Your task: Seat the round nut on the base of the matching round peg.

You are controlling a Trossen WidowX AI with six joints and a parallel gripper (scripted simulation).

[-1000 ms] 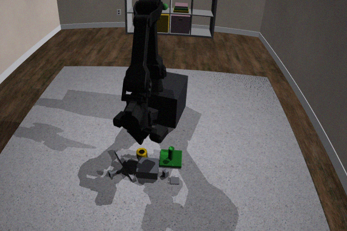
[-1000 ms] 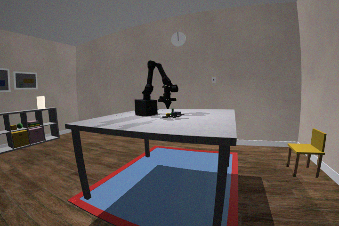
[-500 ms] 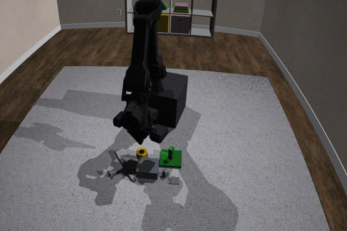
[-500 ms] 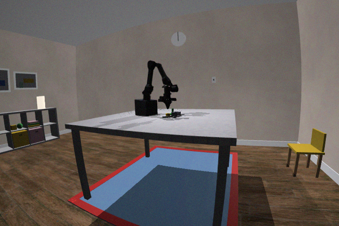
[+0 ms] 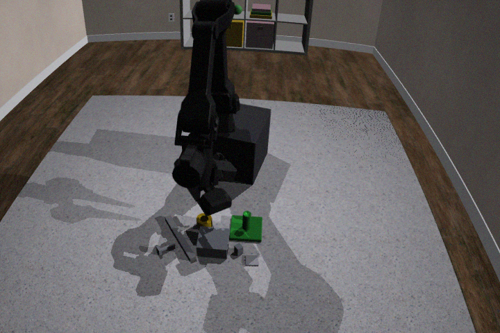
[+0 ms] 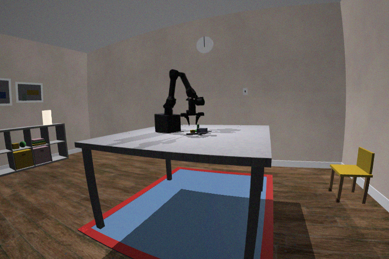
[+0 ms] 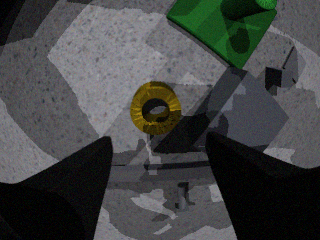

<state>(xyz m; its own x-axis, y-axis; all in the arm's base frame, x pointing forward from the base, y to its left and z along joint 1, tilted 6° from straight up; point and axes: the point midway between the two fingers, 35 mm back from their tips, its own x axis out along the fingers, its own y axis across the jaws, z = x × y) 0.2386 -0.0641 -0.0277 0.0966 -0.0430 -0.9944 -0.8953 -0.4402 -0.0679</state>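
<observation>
The grey block lies 80 mm below my hand, 70 mm ahead of it and 20 mm to the left of it. The rest, counted from my hand: thin bar: 90 mm below, 60 mm to the right, 40 mm ahead; then small bolt: 100 mm to the right, 90 mm below, 80 mm ahead; then small dark piece: 90 mm below, 90 mm ahead, 80 mm to the left.
</observation>
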